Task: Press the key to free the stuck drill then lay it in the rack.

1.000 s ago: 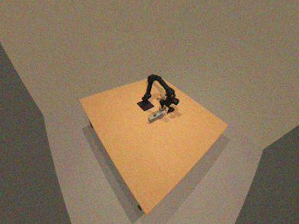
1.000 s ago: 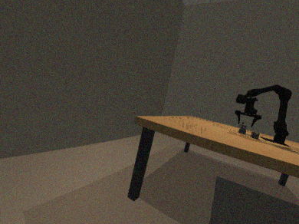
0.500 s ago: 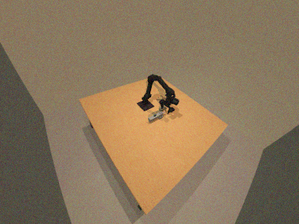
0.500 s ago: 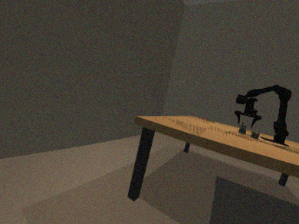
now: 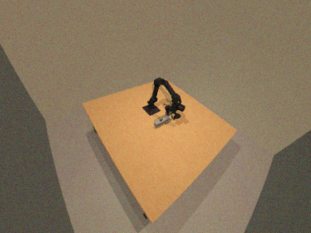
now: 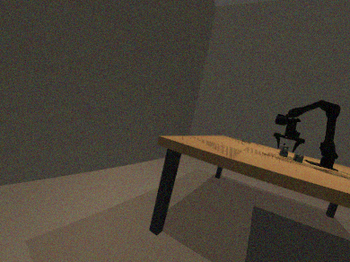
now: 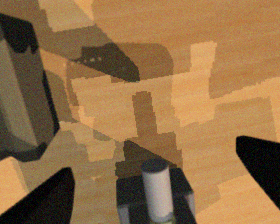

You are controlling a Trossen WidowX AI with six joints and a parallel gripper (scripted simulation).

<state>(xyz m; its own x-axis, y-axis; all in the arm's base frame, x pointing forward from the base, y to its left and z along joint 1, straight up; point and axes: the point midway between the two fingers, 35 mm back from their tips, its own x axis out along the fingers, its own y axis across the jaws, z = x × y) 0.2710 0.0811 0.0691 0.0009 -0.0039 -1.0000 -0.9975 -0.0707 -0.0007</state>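
Now: gripper tip 60 mm to the left of the drill and 10 mm below it. From my gripper tip the other things lie so: pale grey block (10 mm ahead, 120 mm to the right); dark frame (80 mm behind, 40 mm to the left, 20 mm below).
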